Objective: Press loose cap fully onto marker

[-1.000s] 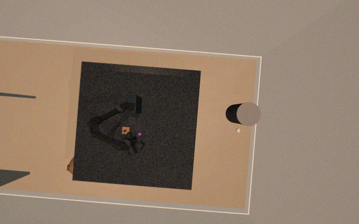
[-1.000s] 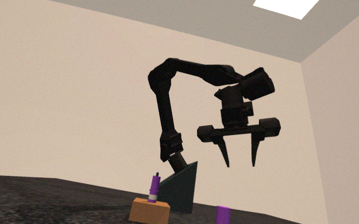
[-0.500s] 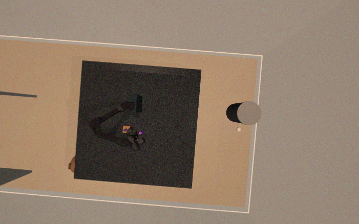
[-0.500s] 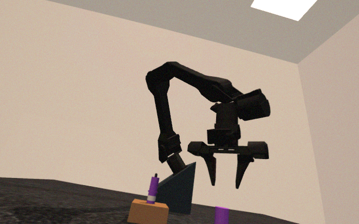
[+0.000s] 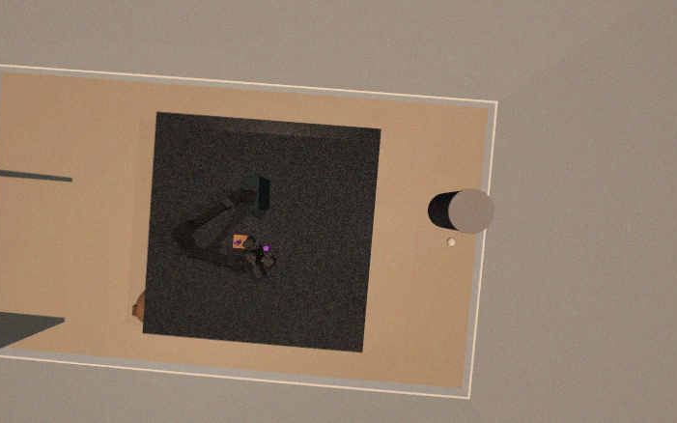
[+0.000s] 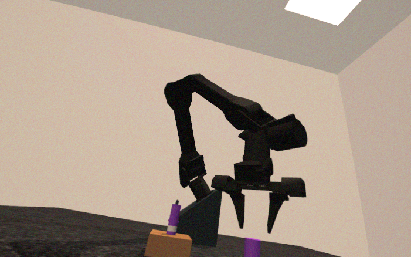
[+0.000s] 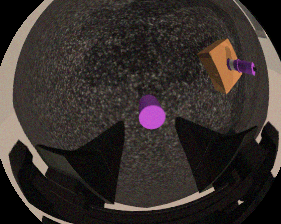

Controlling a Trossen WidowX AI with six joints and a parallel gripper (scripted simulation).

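Right now my gripper tip is 40 mm above the purple cap. Round my gripper tip: orange holder block: 10 mm behind, 160 mm to the right, 50 mm below.
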